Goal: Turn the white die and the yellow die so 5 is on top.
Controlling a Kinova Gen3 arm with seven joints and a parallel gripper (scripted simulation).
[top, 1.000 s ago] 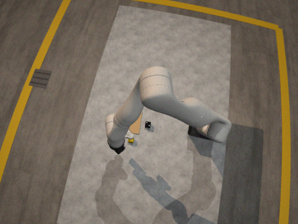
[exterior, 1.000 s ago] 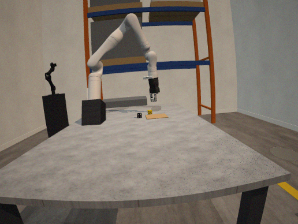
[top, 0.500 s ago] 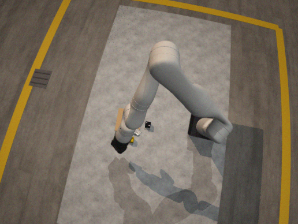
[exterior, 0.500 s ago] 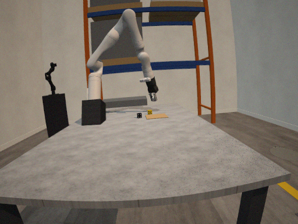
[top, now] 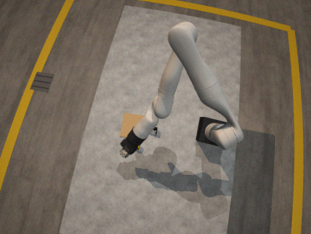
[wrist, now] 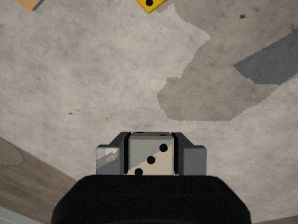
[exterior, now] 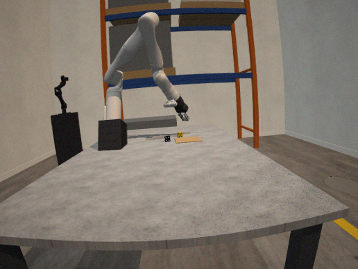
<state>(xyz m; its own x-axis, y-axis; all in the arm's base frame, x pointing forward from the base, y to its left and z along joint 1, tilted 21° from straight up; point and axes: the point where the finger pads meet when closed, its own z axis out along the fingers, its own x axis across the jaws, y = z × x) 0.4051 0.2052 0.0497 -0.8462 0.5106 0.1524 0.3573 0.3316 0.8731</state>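
Now: the yellow die 4 cm behind my hand, 7 cm to the right of it and 9 cm below it. Also, from my hand: white die 1 cm to the left; then tan mat 1 cm ahead, 17 cm to the right, 11 cm below; then black die 11 cm behind, 18 cm to the right, 9 cm below.
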